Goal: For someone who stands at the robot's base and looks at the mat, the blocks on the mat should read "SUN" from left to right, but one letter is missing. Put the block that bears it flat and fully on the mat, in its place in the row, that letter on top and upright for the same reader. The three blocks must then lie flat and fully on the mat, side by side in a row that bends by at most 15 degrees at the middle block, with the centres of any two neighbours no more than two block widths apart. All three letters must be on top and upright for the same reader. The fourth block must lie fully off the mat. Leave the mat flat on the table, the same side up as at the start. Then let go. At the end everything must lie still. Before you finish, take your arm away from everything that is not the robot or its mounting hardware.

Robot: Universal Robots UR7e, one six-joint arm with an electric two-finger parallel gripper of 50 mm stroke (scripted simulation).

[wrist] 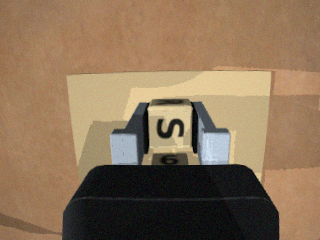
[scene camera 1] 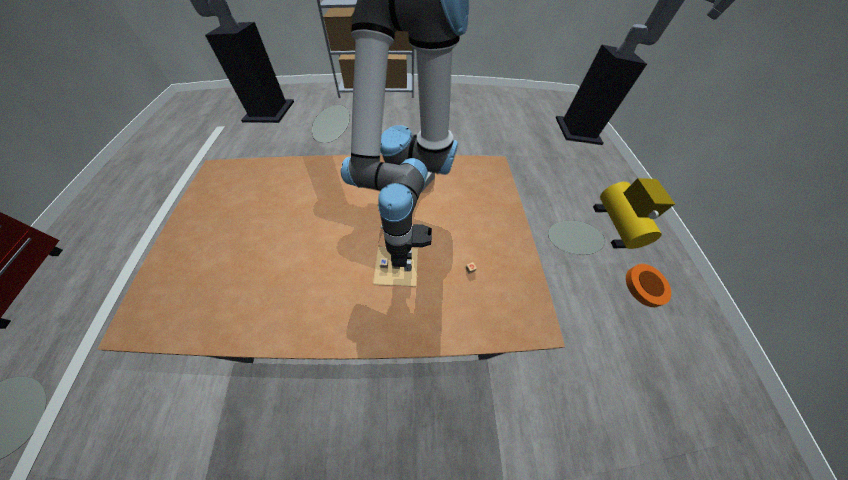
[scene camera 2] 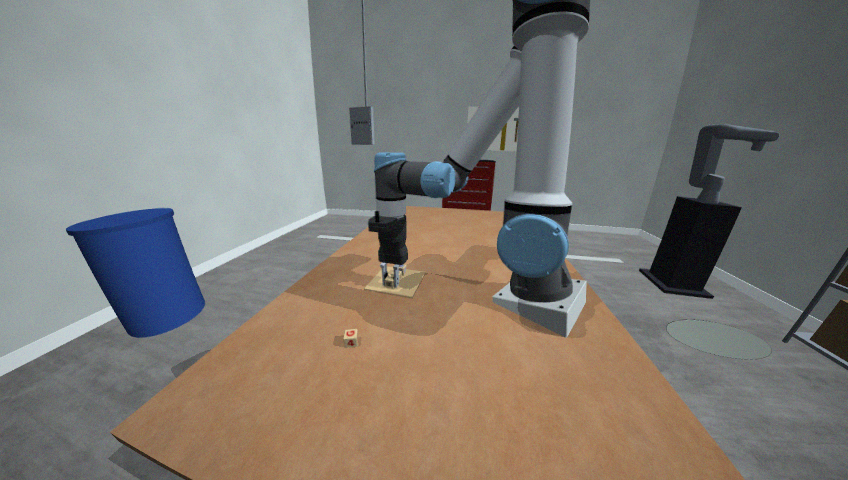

Labels:
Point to a mat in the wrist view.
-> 237,100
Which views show the mat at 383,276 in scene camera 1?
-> The wrist view, scene camera 1 and scene camera 2: all of them.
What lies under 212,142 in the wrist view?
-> My gripper.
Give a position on a mat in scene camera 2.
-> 409,283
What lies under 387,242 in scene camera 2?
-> My gripper.

